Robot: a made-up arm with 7 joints. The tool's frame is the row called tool.
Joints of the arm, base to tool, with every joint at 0 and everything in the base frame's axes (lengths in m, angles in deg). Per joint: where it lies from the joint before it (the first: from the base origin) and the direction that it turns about. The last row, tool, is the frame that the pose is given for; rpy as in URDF.
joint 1: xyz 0.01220 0.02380 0.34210 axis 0 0 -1
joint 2: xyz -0.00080 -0.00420 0.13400 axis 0 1 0
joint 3: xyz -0.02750 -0.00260 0.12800 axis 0 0 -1
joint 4: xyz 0.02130 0.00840 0.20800 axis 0 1 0
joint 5: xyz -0.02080 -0.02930 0.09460 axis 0 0 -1
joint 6: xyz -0.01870 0.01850 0.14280 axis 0 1 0
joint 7: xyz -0.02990 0.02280 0.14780 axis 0 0 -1
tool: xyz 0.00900 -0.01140 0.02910 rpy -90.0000 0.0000 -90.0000
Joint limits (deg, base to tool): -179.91..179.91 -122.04..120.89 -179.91..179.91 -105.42..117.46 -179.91..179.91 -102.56..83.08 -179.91..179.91
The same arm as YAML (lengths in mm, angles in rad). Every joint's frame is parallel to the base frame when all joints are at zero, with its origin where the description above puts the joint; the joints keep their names.
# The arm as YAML. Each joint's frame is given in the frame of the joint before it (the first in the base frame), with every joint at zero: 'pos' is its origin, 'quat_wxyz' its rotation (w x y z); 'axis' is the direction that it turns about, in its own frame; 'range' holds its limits. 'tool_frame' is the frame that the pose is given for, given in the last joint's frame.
length_unit: mm
angle_unit: rad
joints:
  - joint: joint 1
    pos: [12.2, 23.8, 342.1]
    quat_wxyz: [1.0, 0.0, 0.0, 0.0]
    axis: [0.0, 0.0, -1.0]
    range: [-3.14, 3.14]
  - joint: joint 2
    pos: [-0.8, -4.2, 134.0]
    quat_wxyz: [1.0, 0.0, 0.0, 0.0]
    axis: [0.0, 1.0, 0.0]
    range: [-2.13, 2.1099]
  - joint: joint 3
    pos: [-27.5, -2.6, 128.0]
    quat_wxyz: [1.0, 0.0, 0.0, 0.0]
    axis: [0.0, 0.0, -1.0]
    range: [-3.14, 3.14]
  - joint: joint 4
    pos: [21.3, 8.4, 208.0]
    quat_wxyz: [1.0, 0.0, 0.0, 0.0]
    axis: [0.0, 1.0, 0.0]
    range: [-1.8399, 2.0501]
  - joint: joint 5
    pos: [-20.8, -29.3, 94.6]
    quat_wxyz: [1.0, 0.0, 0.0, 0.0]
    axis: [0.0, 0.0, -1.0]
    range: [-3.14, 3.14]
  - joint: joint 6
    pos: [-18.7, 18.5, 142.8]
    quat_wxyz: [1.0, 0.0, 0.0, 0.0]
    axis: [0.0, 1.0, 0.0]
    range: [-1.79, 1.45]
  - joint: joint 7
    pos: [-29.9, 22.8, 147.8]
    quat_wxyz: [1.0, 0.0, 0.0, 0.0]
    axis: [0.0, 0.0, -1.0]
    range: [-3.14, 3.14]
tool_frame:
  pos: [9.0, -11.4, 29.1]
  quat_wxyz: [0.5, -0.5, 0.5, -0.5]

